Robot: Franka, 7 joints.
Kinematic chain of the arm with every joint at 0, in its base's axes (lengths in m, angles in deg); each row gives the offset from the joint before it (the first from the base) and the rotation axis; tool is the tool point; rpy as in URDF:
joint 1: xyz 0 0 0.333 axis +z
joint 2: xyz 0 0 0 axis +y
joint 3: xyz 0 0 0.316 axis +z
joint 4: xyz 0.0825 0 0 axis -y
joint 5: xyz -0.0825 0 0.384 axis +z
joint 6: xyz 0 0 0 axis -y
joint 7: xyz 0.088 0 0 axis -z
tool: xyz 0 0 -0.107 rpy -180 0 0
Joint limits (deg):
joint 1: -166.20..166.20
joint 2: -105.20..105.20
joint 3: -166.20..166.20
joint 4: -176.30..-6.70
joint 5: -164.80..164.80
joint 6: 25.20..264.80
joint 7: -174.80..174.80
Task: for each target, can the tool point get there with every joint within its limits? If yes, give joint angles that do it. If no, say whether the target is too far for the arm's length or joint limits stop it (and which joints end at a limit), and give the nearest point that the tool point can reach.
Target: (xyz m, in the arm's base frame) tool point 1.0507 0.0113 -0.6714
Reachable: no: too far | nearest point 0.6412 0.0069 -0.2221 | short by 0.608 m
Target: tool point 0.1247 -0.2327 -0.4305
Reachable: no: joint limits stop it (at a limit: joint 2) | nearest point 0.1258 -0.2347 -0.3605 | short by 0.070 m
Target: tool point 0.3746 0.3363 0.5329
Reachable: yes | joints -53.29 -10.93 81.03 -102.61 40.07 68.17 -38.87
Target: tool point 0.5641 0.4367 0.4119
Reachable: yes | joints -94.17 -43.00 118.11 -91.88 98.17 136.44 -99.45
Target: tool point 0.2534 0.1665 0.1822
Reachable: yes | joints -95.07 -23.90 119.97 -146.50 42.49 77.76 -125.90
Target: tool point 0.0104 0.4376 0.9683
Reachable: yes | joints 63.19 27.76 47.05 -37.35 139.94 56.26 100.69
